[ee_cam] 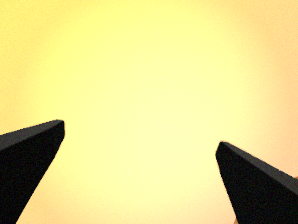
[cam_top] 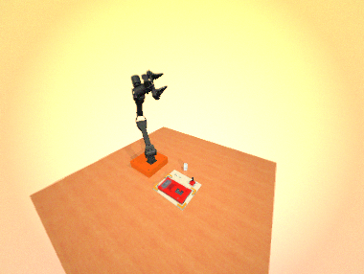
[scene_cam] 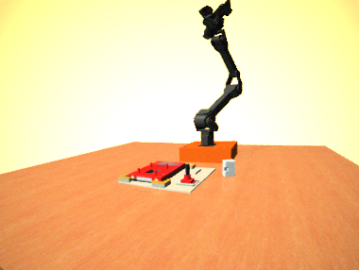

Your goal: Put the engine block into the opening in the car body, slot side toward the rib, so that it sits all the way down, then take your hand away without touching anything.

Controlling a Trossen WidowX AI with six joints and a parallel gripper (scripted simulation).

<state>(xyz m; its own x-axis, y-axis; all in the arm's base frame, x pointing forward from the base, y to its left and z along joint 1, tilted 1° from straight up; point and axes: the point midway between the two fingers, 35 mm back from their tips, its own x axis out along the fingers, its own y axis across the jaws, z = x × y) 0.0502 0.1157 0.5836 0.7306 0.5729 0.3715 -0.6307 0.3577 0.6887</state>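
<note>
The engine block lies 16 cm ahead of my gripper tip, 2 cm to the left of it and 63 cm below it.
</note>
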